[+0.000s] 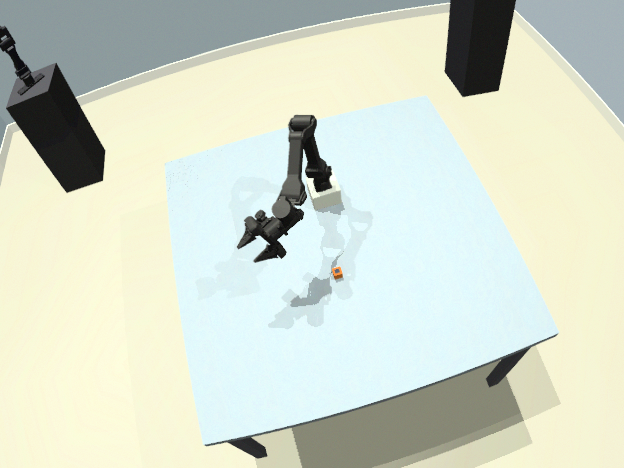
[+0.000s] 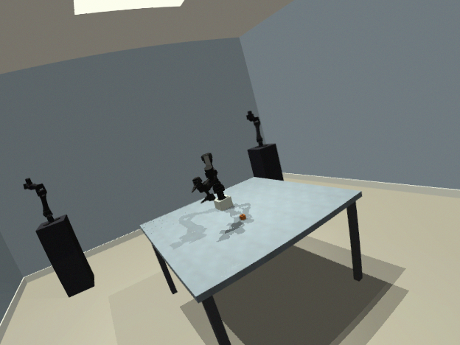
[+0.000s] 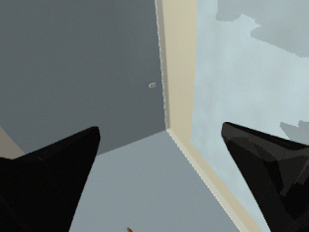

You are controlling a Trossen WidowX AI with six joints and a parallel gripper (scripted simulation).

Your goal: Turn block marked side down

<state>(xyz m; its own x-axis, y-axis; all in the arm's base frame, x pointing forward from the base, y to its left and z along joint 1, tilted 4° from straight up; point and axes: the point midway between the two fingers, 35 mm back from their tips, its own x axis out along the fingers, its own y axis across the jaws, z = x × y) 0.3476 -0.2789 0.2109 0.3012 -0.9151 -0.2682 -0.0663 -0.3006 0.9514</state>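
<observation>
Now: the block 28 cm to the left of my gripper tip and 25 cm below it.
</observation>
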